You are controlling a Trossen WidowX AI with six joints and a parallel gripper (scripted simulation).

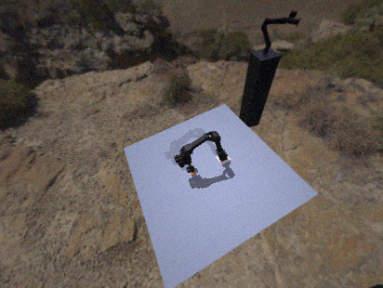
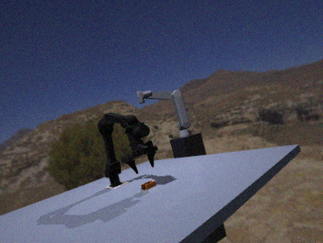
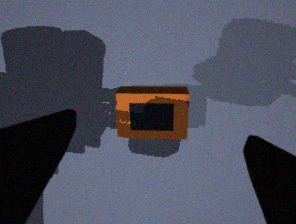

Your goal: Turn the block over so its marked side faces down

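Now: gripper tip 7 cm above the block, 2 cm past it and 1 cm to the right of it.
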